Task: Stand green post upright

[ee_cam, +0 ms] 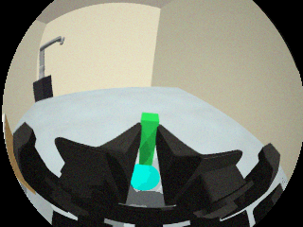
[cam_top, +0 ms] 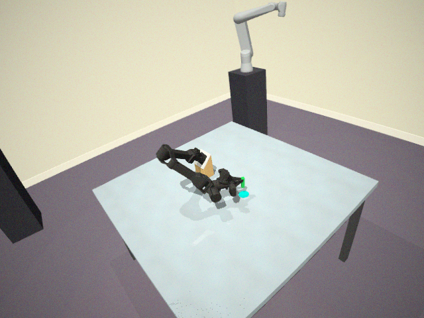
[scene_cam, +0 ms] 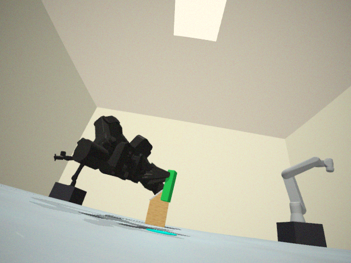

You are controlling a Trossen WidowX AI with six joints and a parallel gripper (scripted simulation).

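My gripper tip is 110 mm above the cyan circle. The rest, counted from my gripper tip: green post: 20 mm below.
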